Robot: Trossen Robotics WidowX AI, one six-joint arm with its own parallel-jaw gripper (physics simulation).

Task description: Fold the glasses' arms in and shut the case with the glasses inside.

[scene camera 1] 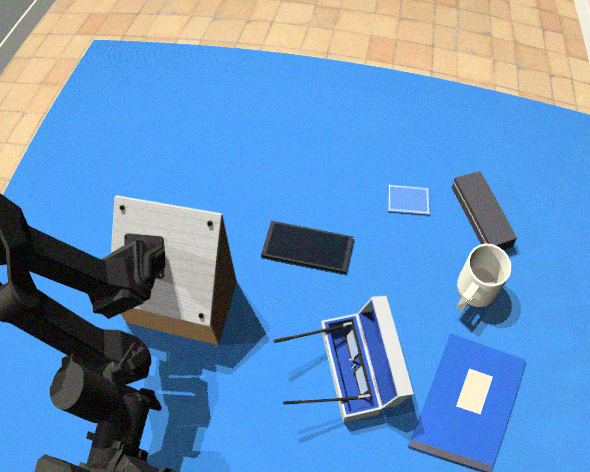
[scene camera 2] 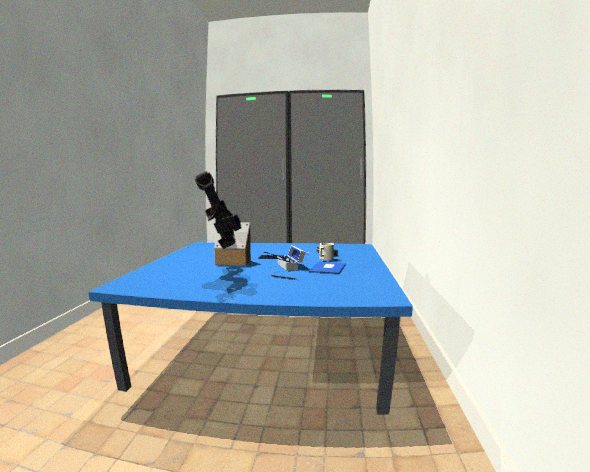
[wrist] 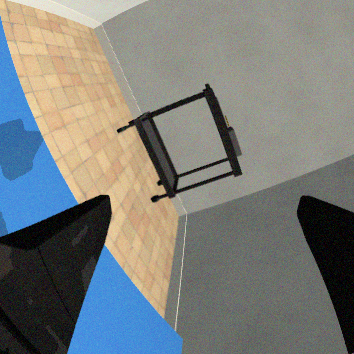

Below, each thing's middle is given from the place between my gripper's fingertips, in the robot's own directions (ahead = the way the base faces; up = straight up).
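Labels:
Counted from my hand: glasses [scene camera 1: 351, 338] 190 mm below, 350 mm to the left, 240 mm ahead. Blue card [scene camera 1: 401, 199] a good way below, far to the left, far ahead of my hand. White mug [scene camera 1: 487, 269] 190 mm below my hand, 530 mm to the left, 490 mm ahead. Glasses case [scene camera 1: 390, 380] 190 mm below my hand, 370 mm to the left, 300 mm ahead.

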